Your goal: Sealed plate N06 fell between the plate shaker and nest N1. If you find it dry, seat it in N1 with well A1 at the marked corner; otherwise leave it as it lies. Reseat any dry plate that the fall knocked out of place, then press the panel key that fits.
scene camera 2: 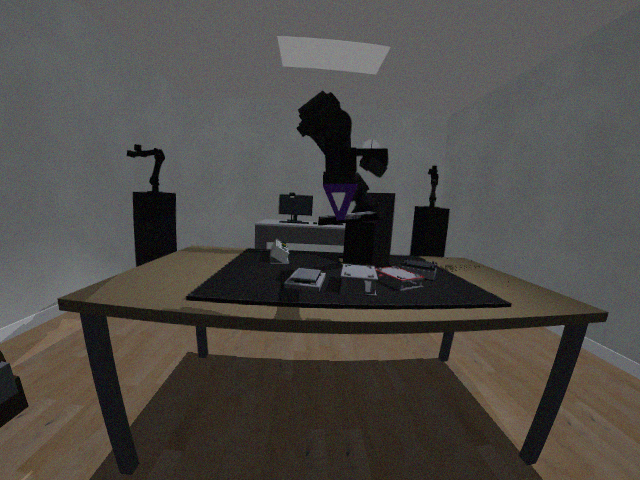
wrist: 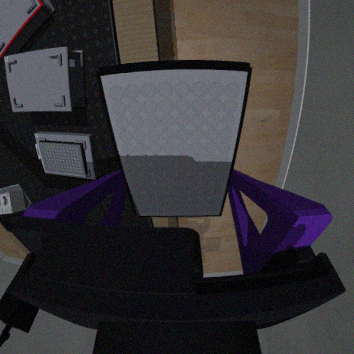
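Where they show: gripper, fingertip midpoint: (scene camera 2: 339, 218) (wrist: 176, 174); arm's base, origin of the base link: (scene camera 2: 367, 206).
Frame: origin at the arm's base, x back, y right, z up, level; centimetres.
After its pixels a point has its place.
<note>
My gripper (scene camera 2: 340, 214) @[y 27.6, x -65.6, z -3.0 cm] (wrist: 176, 174) @[y 27.6, x -65.6, z -3.0 cm] has purple fingers shut on the sides of a plate (scene camera 2: 363, 214) @[y 23.5, x -70.2, z -1.6 cm] (wrist: 175, 125) @[y 23.4, x -66.2, z -1.6 cm], held high above the mat. The plate's broad face, with faint round wells, fills the middle of the wrist view; its label and any liquid cannot be made out. A pale platform with corner brackets (scene camera 2: 359, 271) @[y 13.8, x -39.8, z -22.5 cm] (wrist: 37, 80) @[y 13.7, x -39.7, z -22.5 cm] carries no plate. Beside it is a red-edged platform (scene camera 2: 399, 273) @[y -3.8, x -35.3, z -24.4 cm] (wrist: 14, 20) @[y -0.8, x -36.2, z -24.4 cm]. A grey plate with small wells (scene camera 2: 307, 275) @[y 31.6, x -37.6, z -24.9 cm] (wrist: 63, 158) @[y 31.8, x -36.2, z -24.9 cm] lies on a low pale base (scene camera 2: 290, 284) @[y 37.5, x -41.7, z -26.9 cm] (wrist: 90, 159) @[y 34.0, x -42.4, z -26.6 cm]. Which one is N1 cannot be read.
A small sloped panel (scene camera 2: 279, 252) @[y 42.5, x -8.5, z -23.1 cm] (wrist: 13, 199) @[y 41.1, x -8.4, z -23.3 cm] stands at the mat's back left in the scene view. A dark frame-like object (scene camera 2: 419, 265) @[y -16.2, x -28.3, z -22.9 cm] stands at the back right. These stand on the black mat (scene camera 2: 242, 289) @[y 53.0, x -43.6, z -28.4 cm] (wrist: 97, 30) @[y 7.2, x -52.4, z -28.4 cm] on a wooden table (scene camera 2: 149, 284) @[y 86.6, x -39.6, z -29.7 cm] (wrist: 136, 30) @[y 9.1, x -59.9, z -29.7 cm].
</note>
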